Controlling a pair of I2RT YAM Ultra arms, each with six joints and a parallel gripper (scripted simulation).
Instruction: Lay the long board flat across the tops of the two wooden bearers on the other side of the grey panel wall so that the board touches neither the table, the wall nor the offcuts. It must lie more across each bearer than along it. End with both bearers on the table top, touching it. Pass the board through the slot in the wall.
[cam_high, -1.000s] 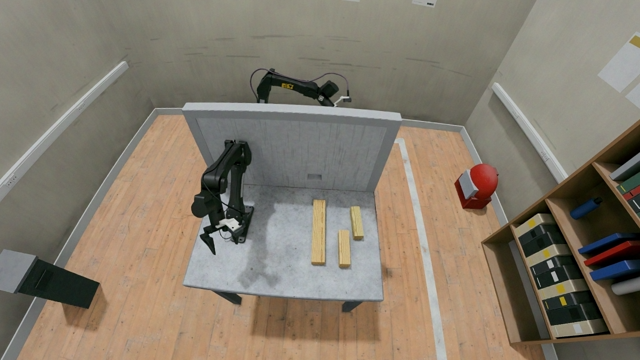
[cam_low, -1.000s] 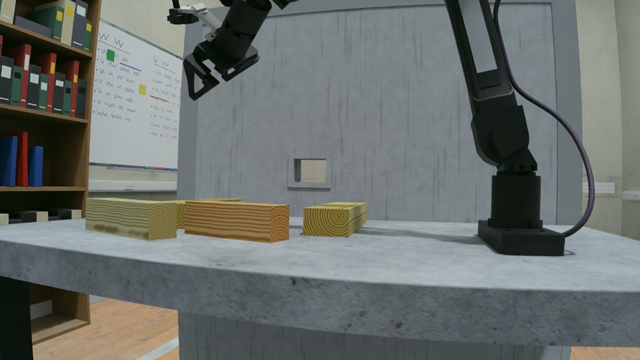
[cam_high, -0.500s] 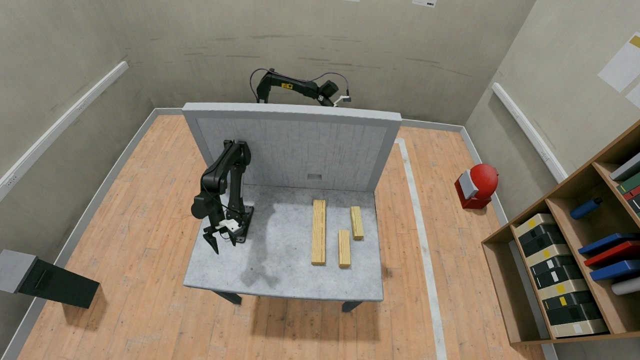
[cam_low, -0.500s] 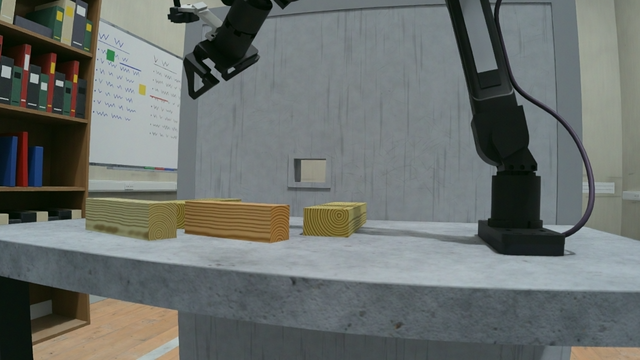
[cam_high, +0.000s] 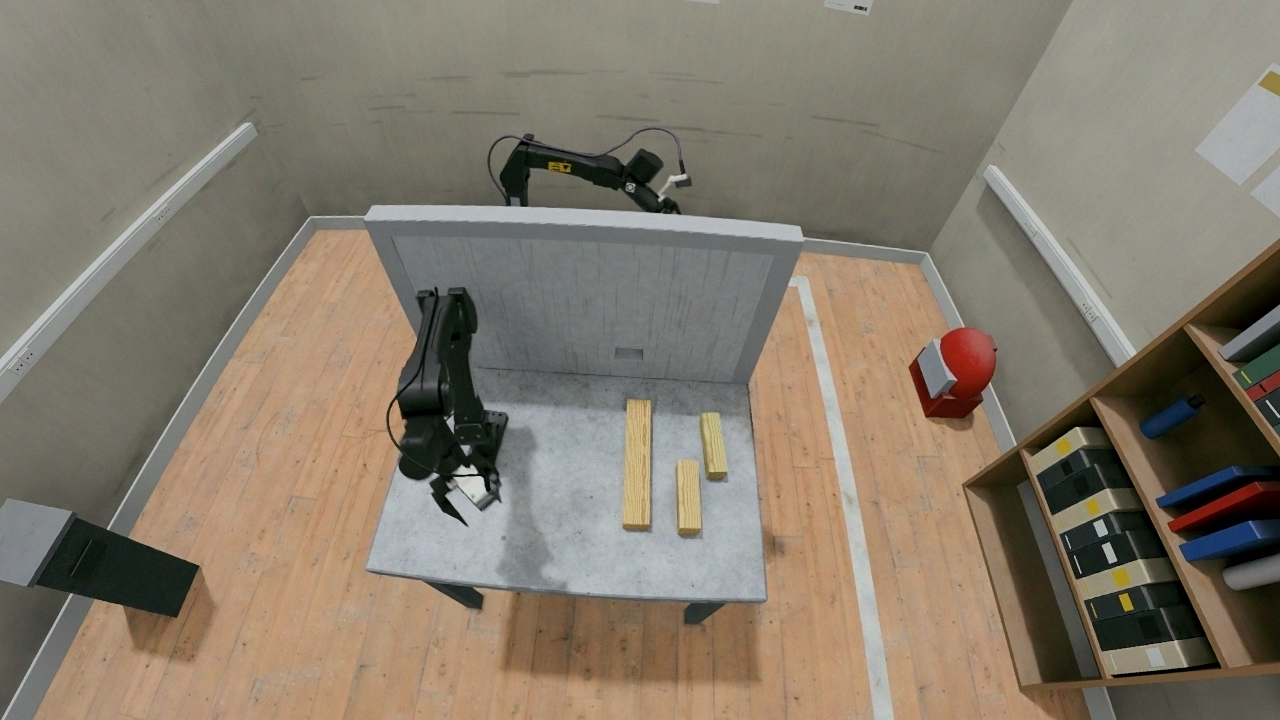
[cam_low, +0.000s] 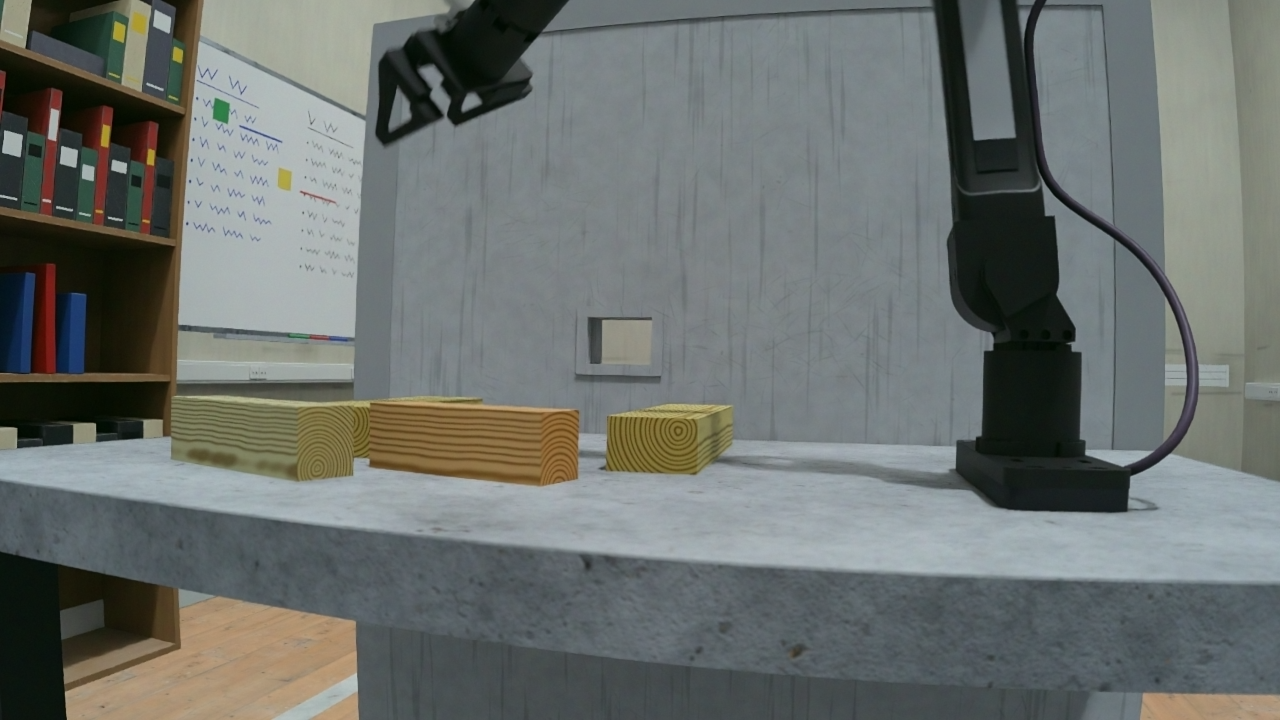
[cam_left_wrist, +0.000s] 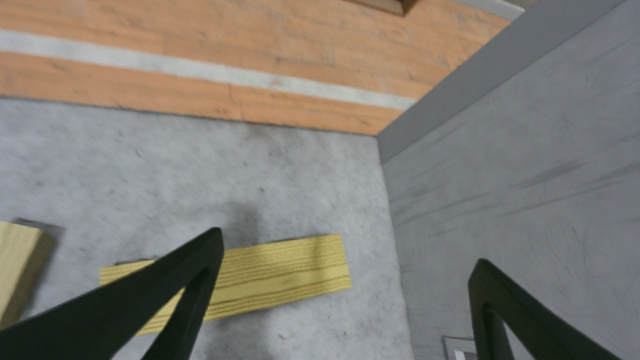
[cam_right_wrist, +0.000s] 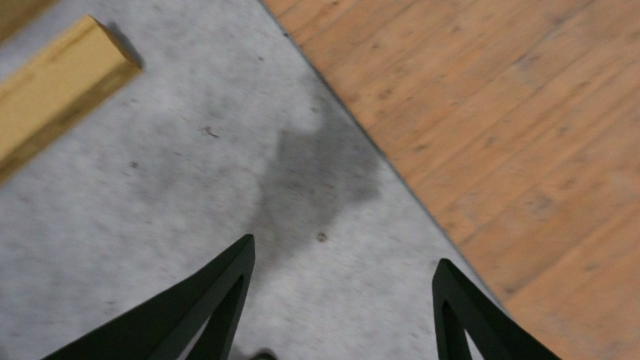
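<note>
My right gripper is now 290 mm short of the long board, 220 mm above it and 210 mm to the right of it.
</note>
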